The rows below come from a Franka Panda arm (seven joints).
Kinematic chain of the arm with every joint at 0, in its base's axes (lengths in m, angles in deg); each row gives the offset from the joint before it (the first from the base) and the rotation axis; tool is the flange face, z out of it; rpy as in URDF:
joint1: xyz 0 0 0.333 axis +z
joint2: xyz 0 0 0 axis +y
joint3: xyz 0 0 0.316 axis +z
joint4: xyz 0.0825 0 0 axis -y
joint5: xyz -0.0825 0 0.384 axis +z
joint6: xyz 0 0 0 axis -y
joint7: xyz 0.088 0 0 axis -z
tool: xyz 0 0 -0.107 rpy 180 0 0
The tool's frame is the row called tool.
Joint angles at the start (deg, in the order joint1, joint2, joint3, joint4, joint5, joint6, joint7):
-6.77, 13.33, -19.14, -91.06, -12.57, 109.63, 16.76
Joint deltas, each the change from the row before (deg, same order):
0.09, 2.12, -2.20, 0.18, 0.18, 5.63, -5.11
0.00, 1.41, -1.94, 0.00, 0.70, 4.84, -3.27
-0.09, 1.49, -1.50, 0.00, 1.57, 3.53, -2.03
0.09, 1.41, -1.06, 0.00, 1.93, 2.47, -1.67
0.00, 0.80, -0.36, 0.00, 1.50, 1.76, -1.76
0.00, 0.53, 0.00, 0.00, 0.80, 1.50, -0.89
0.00, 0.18, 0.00, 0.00, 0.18, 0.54, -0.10
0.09, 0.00, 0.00, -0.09, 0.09, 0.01, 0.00
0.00, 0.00, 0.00, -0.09, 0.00, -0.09, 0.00
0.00, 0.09, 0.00, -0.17, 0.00, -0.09, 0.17
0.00, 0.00, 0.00, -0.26, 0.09, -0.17, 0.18
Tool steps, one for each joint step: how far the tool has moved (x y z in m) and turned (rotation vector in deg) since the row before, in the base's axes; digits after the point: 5 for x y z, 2 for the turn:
0.00674, -0.02065, -0.00958, -2.35, -1.40, 4.42
0.00261, -0.01801, -0.00458, -1.88, -1.91, 2.47
0.00188, -0.01418, -0.00802, -0.68, -1.53, 0.96
0.00288, -0.00818, -0.00948, 0.06, -1.04, 0.74
0.00303, -0.00298, -0.00501, 0.09, -0.82, 1.27
0.00361, -0.00007, -0.00299, -0.16, -0.84, 0.94
0.00122, -0.00007, -0.00094, -0.11, -0.34, 0.17
0.00033, 0.00097, -0.00078, 0.11, 0.02, 0.05
-0.00036, 0.00001, -0.00097, 0.09, 0.15, -0.04
-0.00035, -0.00002, -0.00266, 0.17, 0.25, -0.21
-0.00091, 0.00006, -0.00262, 0.31, 0.25, -0.28

